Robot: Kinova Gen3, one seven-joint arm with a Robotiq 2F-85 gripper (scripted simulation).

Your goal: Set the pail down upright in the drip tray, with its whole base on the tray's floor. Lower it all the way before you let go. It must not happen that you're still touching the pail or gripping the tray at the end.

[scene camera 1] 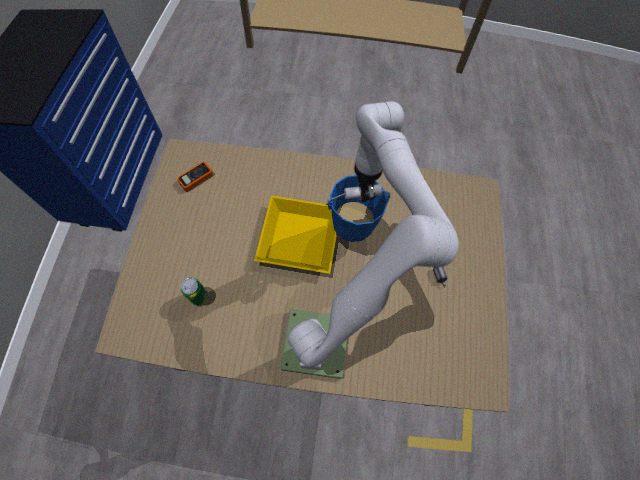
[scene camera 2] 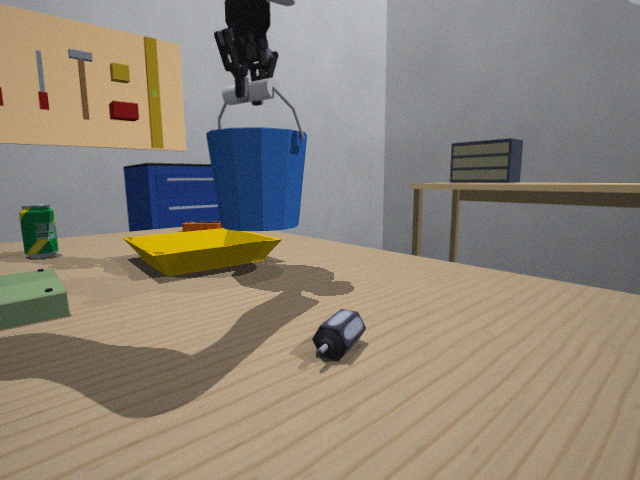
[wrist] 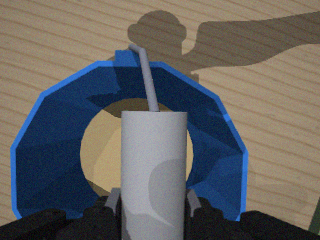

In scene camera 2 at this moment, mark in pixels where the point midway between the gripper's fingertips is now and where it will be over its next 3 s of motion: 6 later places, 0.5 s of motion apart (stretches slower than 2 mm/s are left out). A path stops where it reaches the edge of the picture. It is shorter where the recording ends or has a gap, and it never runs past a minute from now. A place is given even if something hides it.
My gripper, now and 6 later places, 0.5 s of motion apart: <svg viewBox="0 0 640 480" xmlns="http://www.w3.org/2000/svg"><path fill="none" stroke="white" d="M250 103L235 106L221 108L209 110L200 112L193 113L188 114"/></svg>
